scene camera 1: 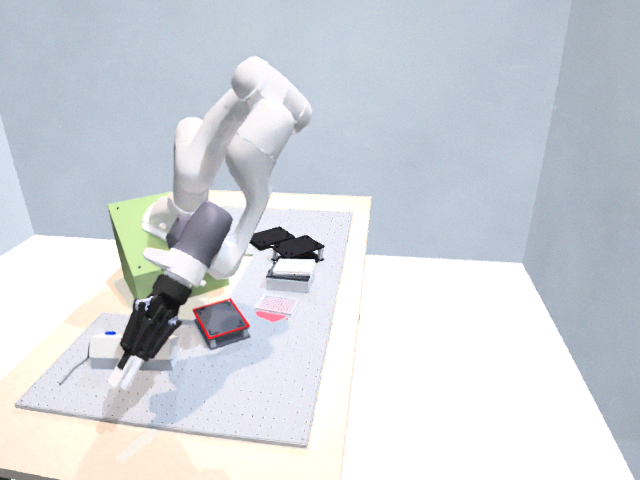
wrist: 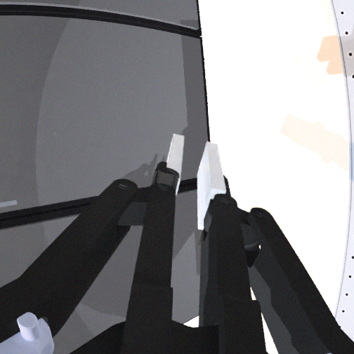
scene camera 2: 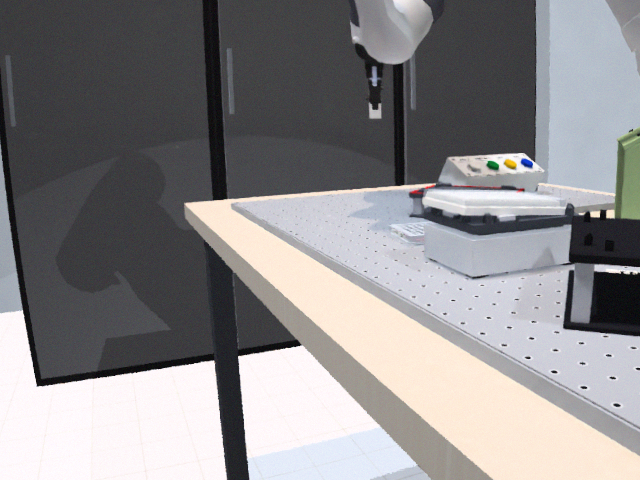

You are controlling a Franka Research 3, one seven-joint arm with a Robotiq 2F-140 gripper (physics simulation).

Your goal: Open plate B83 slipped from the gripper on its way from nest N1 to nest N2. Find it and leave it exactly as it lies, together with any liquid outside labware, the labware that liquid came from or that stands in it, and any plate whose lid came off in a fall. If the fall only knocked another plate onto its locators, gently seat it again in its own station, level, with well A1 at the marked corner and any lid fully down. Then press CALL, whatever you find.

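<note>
My gripper (scene camera 1: 124,377) (scene camera 2: 375,111) (wrist: 190,155) is in the air over the near-left of the board, beside the button box; its pale fingertips are nearly together with a narrow empty gap. An open plate (scene camera 1: 277,304) (scene camera 2: 408,232) with pink wells lies on the board, a pink-red puddle (scene camera 1: 271,316) along its near edge. A white lidded plate (scene camera 1: 293,266) (scene camera 2: 496,200) rests slightly tilted on the dark locators of a grey block station (scene camera 1: 288,284) (scene camera 2: 496,253). The button box (scene camera 1: 103,347) (scene camera 2: 485,175) shows grey, green, yellow and blue buttons in scene camera 2; the labels are unreadable.
A red-rimmed dark stand (scene camera 1: 221,318) is between the button box and the open plate. Black raised stands (scene camera 1: 298,246) (scene camera 2: 610,240) are behind the grey station. A green block (scene camera 1: 131,237) (scene camera 2: 628,175) is beside the arm's base. A thin cable (scene camera 1: 75,367) runs from the button box.
</note>
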